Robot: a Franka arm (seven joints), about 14 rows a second.
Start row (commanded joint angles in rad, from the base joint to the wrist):
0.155 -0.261 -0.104 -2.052 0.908 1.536 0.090
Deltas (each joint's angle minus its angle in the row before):
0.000 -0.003 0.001 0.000 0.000 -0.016 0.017
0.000 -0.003 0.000 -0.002 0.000 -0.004 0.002
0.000 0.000 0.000 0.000 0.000 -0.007 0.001
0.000 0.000 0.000 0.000 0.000 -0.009 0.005
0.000 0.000 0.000 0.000 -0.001 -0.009 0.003
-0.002 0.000 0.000 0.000 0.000 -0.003 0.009
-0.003 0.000 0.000 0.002 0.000 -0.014 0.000
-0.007 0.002 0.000 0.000 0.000 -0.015 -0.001
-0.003 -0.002 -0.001 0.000 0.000 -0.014 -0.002
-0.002 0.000 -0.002 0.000 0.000 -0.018 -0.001
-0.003 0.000 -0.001 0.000 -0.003 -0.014 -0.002
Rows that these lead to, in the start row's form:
0.155 -0.264 -0.103 -2.052 0.908 1.520 0.107
0.155 -0.267 -0.103 -2.054 0.908 1.516 0.109
0.155 -0.267 -0.103 -2.054 0.908 1.509 0.110
0.155 -0.267 -0.103 -2.054 0.908 1.500 0.115
0.155 -0.267 -0.103 -2.054 0.907 1.491 0.118
0.153 -0.267 -0.103 -2.054 0.907 1.488 0.127
0.150 -0.267 -0.103 -2.052 0.907 1.474 0.127
0.143 -0.265 -0.103 -2.052 0.907 1.459 0.126
0.140 -0.267 -0.104 -2.052 0.907 1.445 0.124
0.138 -0.267 -0.106 -2.052 0.907 1.427 0.123
0.135 -0.267 -0.107 -2.052 0.904 1.413 0.121

